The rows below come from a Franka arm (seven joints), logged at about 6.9 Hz.
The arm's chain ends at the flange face. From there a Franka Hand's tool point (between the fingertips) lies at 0.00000 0.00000 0.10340 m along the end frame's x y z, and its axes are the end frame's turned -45 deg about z.
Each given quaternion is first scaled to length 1.
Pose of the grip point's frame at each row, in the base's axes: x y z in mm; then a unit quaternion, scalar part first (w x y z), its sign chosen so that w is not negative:
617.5, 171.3, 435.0, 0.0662, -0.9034, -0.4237, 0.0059
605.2, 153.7, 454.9, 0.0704, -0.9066, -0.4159, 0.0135
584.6, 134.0, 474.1, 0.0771, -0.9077, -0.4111, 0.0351
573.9, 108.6, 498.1, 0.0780, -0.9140, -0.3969, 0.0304
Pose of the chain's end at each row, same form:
624.4, 159.5, 537.5, 0.0589, -0.9967, -0.0457, 0.0308
613.8, 141.7, 557.2, 0.0599, -0.9967, -0.0373, 0.0394
597.7, 122.5, 576.0, 0.0578, -0.9959, -0.0324, 0.0619
586.0, 96.4, 600.1, 0.0604, -0.9963, -0.0169, 0.0579

